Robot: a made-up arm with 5 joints.
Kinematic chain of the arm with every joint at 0, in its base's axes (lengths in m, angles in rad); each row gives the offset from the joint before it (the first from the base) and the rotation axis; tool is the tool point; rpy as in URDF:
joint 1: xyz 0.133 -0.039 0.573 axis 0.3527 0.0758 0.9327
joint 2: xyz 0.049 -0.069 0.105 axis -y
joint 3: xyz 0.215 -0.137 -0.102 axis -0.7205 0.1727 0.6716
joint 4: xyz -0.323 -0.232 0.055 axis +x
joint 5: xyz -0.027 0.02 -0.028 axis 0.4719 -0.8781 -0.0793
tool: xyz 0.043 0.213 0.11 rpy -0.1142 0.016 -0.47
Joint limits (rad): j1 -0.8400..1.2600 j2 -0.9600..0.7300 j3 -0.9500..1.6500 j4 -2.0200..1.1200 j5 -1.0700..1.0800
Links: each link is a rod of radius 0.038 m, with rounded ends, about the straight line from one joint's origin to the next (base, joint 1, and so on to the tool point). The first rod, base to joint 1, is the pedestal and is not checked.
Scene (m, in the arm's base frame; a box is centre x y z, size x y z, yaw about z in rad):
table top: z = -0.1
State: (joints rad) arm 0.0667 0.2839 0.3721 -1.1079 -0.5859
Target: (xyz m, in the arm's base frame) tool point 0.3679 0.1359 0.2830
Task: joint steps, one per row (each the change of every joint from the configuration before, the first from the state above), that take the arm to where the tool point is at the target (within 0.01 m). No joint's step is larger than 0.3 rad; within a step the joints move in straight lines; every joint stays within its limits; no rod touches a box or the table.
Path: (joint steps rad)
1: 0.2983 0.0977 -0.1979 -0.0475 -0.0627
2: 0.2984 0.0978 -0.1979 -0.0476 -0.0627
3: 0.2983 0.0977 -0.1979 -0.0475 -0.0626
4: 0.2983 0.0977 -0.1979 -0.0476 -0.0627

